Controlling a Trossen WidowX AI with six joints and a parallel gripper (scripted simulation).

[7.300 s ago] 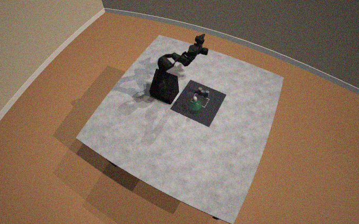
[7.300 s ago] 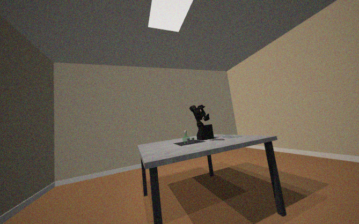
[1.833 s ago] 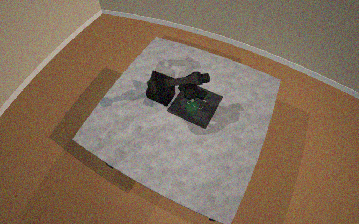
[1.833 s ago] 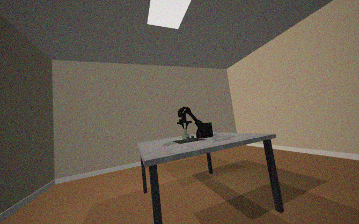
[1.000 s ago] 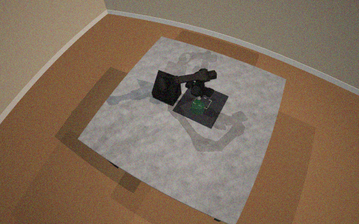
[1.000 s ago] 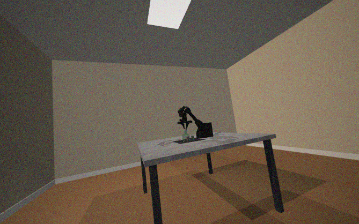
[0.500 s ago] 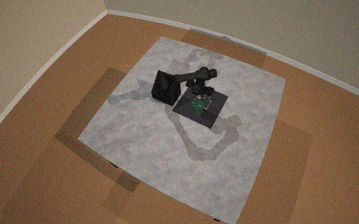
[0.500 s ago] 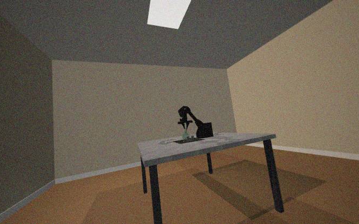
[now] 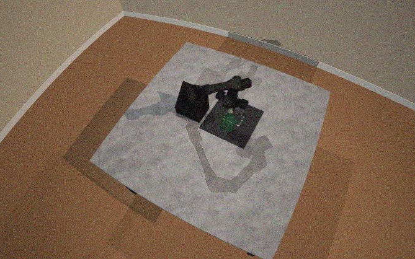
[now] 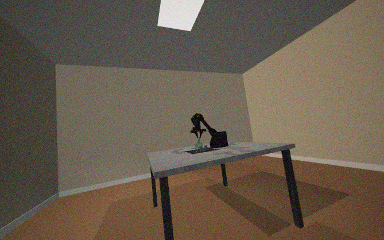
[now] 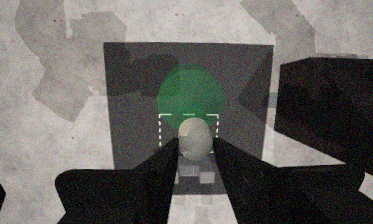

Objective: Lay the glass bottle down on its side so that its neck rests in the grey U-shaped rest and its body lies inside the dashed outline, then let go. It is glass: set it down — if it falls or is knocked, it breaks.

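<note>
My gripper tip is 20 mm to the left of the green glass bottle and 50 mm above it. The rest, counted from my gripper tip: dark mat 30 mm to the left, 140 mm below.
</note>
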